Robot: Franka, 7 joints.
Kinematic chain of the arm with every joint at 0, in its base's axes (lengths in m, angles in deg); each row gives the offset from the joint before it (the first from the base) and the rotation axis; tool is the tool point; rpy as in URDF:
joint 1: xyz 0 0 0.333 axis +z
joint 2: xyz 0 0 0 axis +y
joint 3: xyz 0 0 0.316 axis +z
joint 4: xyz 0.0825 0 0 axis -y
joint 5: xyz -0.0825 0 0.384 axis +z
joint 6: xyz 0 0 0 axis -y
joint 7: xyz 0.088 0 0 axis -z
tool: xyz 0 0 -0.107 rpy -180 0 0
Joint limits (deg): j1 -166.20..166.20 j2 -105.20..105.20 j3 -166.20..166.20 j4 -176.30..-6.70 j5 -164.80..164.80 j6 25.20..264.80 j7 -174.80..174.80
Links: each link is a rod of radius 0.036 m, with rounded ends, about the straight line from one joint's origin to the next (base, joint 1, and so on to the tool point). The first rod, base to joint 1, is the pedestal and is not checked.
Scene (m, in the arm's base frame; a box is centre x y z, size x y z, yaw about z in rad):
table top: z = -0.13
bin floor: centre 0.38 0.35 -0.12 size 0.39 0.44 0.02 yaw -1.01
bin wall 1: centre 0.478 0.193 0 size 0.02 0.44 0.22 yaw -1.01
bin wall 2: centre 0.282 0.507 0 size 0.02 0.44 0.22 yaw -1.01
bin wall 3: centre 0.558 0.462 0 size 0.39 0.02 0.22 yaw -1.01
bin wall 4: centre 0.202 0.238 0 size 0.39 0.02 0.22 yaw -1.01
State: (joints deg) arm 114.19 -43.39 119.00 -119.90 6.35 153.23 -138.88
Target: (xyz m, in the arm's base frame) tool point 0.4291 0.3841 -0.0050
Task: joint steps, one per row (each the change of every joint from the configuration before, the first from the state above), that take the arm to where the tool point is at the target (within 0.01 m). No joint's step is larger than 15 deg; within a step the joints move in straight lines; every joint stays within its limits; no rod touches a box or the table.
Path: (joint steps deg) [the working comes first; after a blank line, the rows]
Joints at the target: 29.85 55.15 12.14 -108.47 12.76 158.01 -138.88
Straight joint move there: touches bin wall 2.

1: -10.68 8.06 -13.14 -0.64 0.84 0.12 0.00
2: -10.68 8.05 -13.14 -0.64 0.84 0.13 0.00
3: -10.68 8.06 -13.14 -0.64 0.84 0.12 0.00
4: -10.68 8.05 -13.13 -0.64 0.84 0.13 0.00
5: -10.68 8.06 -13.14 -0.63 0.84 0.12 0.00
6: -10.68 8.05 -13.14 -0.64 0.84 0.13 0.00
7: -10.68 8.06 -13.14 -0.64 0.84 0.12 0.00
8: -10.68 8.05 -13.14 -0.64 0.84 0.13 0.00
9: 0.37 11.37 -0.58 5.51 -0.10 1.26 0.00
10: 0.36 11.36 -0.58 5.52 -0.11 1.26 0.00
11: 0.37 11.37 -0.59 5.51 -0.10 1.26 0.00

